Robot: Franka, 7 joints.
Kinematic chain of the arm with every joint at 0, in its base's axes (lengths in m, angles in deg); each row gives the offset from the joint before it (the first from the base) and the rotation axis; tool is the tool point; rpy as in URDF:
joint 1: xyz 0 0 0.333 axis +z
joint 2: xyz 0 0 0 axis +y
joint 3: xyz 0 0 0.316 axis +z
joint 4: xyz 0.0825 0 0 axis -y
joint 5: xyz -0.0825 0 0.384 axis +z
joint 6: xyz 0 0 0 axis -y
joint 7: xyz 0.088 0 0 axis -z
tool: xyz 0 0 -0.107 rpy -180 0 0
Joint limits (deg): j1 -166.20..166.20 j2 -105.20..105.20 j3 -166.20..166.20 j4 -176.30..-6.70 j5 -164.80..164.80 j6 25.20..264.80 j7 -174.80..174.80
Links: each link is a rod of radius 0.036 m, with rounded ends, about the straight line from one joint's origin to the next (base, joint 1, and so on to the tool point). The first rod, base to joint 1, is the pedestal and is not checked.
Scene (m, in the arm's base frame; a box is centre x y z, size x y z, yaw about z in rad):
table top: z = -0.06
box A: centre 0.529 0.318 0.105 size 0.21 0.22 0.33 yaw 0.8
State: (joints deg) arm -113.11 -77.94 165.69 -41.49 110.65 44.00 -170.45
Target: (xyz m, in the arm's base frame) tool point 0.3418 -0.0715 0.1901
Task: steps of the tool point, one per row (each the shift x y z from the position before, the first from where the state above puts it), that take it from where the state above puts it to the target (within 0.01 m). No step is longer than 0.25 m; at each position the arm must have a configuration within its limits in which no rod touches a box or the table.
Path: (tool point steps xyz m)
1: 0.1132 -0.0557 0.1522
2: 0.0905 -0.1047 0.1453
3: 0.0479 -0.1421 0.1381
4: -0.0134 -0.1622 0.1278
5: -0.0875 -0.1558 0.1093
6: 0.1251 0.0089 -0.1478
7: 0.0604 -0.0083 -0.1666
8: -0.0006 -0.0251 -0.1557
9: -0.0476 -0.0372 -0.1229
10: -0.0764 -0.0406 -0.0799
11: -0.0881 -0.0345 -0.0371

